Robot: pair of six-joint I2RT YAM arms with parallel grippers.
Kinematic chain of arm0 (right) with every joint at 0, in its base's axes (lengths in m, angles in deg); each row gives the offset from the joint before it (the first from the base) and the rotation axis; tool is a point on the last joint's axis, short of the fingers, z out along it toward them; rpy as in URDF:
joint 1: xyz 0 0 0.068 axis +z
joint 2: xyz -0.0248 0.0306 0.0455 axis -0.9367 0.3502 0
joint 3: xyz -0.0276 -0.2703 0.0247 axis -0.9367 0.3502 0
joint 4: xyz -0.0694 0.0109 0.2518 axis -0.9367 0.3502 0
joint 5: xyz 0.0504 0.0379 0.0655 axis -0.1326 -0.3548 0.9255
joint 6: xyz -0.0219 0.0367 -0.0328 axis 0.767 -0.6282 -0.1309
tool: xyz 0 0 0 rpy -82.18 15.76 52.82
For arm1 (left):
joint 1: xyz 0 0 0.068 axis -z
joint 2: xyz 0.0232 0.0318 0.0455 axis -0.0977 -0.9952 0
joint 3: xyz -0.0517 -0.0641 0.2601 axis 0.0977 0.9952 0
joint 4: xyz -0.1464 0.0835 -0.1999 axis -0.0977 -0.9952 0
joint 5: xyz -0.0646 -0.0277 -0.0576 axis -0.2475 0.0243 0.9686
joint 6: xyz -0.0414 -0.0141 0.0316 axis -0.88 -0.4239 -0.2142
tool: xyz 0 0 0 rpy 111.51 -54.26 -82.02
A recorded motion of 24 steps. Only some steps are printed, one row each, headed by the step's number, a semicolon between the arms.
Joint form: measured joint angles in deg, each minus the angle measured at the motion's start. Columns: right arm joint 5, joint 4, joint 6, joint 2, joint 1, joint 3; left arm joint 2, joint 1, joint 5, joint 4, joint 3, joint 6.
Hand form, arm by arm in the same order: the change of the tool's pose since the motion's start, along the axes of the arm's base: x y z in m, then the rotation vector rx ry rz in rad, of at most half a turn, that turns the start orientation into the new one. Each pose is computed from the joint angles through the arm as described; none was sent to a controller.
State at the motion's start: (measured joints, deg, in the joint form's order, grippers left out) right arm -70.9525 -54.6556 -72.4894 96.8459 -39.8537 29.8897; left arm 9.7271 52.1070 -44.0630 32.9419 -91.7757 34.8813
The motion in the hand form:
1: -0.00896 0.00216 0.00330 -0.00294 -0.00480 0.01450; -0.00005 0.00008 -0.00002 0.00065 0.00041 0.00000
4: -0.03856 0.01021 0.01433 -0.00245 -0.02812 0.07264; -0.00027 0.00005 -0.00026 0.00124 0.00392 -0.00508
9: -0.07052 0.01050 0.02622 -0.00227 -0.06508 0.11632; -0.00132 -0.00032 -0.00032 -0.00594 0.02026 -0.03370
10: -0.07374 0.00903 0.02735 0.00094 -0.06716 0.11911; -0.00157 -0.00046 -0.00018 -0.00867 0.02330 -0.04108
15: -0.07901 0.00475 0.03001 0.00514 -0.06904 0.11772; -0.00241 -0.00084 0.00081 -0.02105 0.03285 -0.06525
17: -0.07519 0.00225 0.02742 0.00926 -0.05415 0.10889; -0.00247 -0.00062 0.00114 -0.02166 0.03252 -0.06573
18: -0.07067 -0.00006 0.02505 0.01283 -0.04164 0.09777; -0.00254 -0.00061 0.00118 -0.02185 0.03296 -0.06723
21: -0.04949 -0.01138 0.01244 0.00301 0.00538 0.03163; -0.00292 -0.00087 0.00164 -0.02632 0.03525 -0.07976
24: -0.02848 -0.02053 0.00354 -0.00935 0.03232 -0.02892; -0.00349 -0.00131 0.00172 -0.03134 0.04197 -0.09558
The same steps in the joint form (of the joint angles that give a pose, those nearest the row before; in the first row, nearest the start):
1: -0.37 0.26 0.00 -1.75 1.07 1.33; 0.02 0.00 0.00 -0.07 0.00 0.00
4: -1.29 0.77 0.00 -7.48 5.01 5.42; 0.02 0.00 0.33 -0.20 0.00 0.02
9: -2.97 1.40 -0.04 -14.71 8.68 10.29; 0.15 -0.02 2.27 -0.48 0.00 0.02
10: -2.91 1.49 -0.09 -15.65 8.83 10.95; 0.20 -0.02 2.76 -0.48 0.00 0.04
15: -2.84 2.06 -0.22 -17.55 8.81 12.07; 0.44 -0.04 4.39 -0.42 0.00 0.04
17: -2.03 2.08 -0.37 -16.81 7.87 11.87; 0.55 -0.07 4.44 -0.48 0.00 0.07
18: -1.38 2.03 -0.52 -15.93 6.91 11.52; 0.57 -0.07 4.52 -0.50 0.00 0.09
21: -0.37 2.01 -0.92 -11.45 2.75 9.64; 0.66 -0.06 5.27 -0.41 0.00 0.24
24: -0.31 2.14 -1.07 -7.17 -0.63 6.93; 0.68 -0.04 6.27 -0.39 0.00 0.28

